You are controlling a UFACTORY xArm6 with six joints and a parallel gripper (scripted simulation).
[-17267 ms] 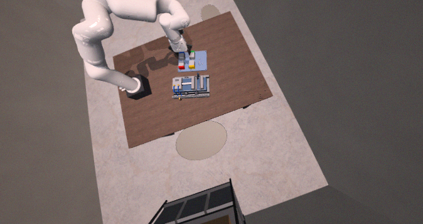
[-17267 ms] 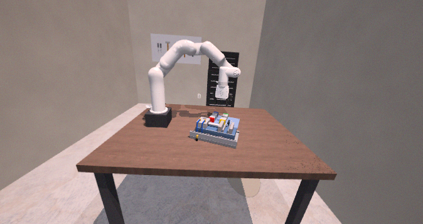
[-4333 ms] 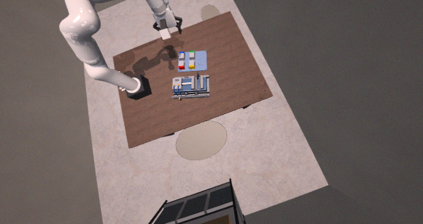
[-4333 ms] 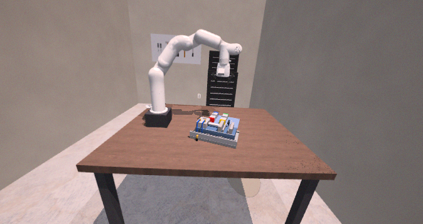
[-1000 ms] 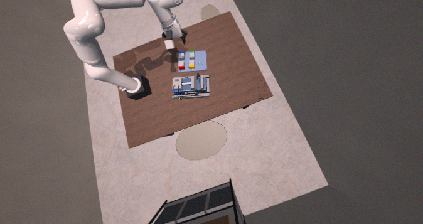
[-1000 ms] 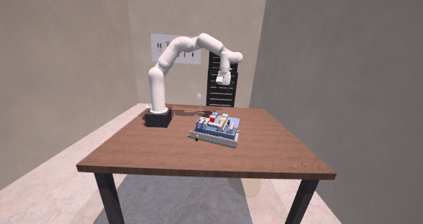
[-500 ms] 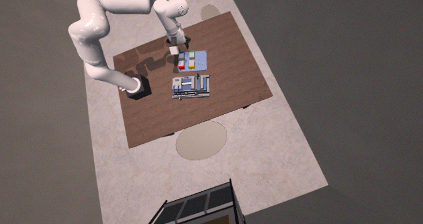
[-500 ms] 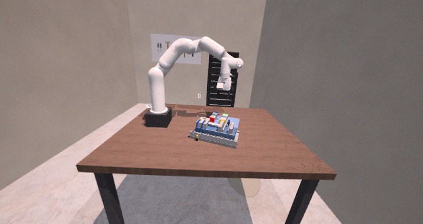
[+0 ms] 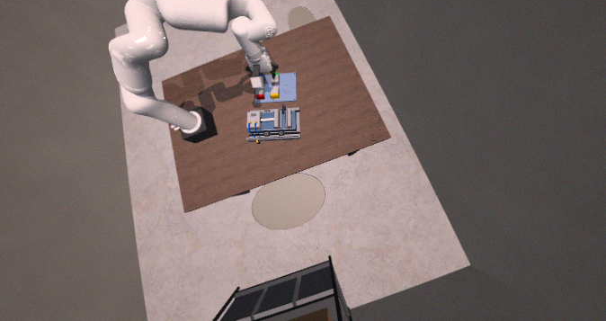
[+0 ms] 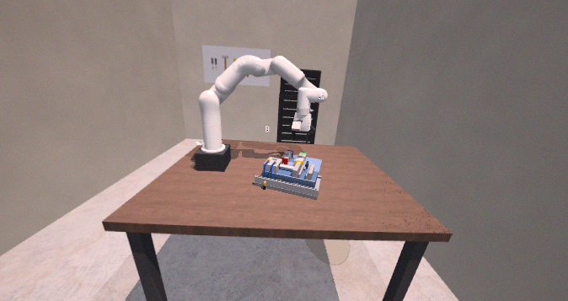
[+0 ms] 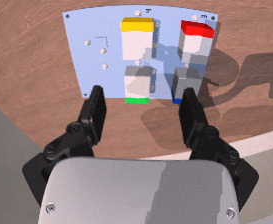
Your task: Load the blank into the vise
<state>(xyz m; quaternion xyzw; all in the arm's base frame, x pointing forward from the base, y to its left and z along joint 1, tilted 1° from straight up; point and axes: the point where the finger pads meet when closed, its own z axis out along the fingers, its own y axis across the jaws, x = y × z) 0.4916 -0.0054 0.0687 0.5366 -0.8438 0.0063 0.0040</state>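
The yellow-ended blank lies 10 mm to the right of my hand and 150 mm below it. Round my hand: blue-ended blank (40 mm behind, 110 mm to the left, 150 mm below); red-ended blank (80 mm behind, 30 mm to the left, 150 mm below); green-ended blank (40 mm ahead, 70 mm to the left, 150 mm below).
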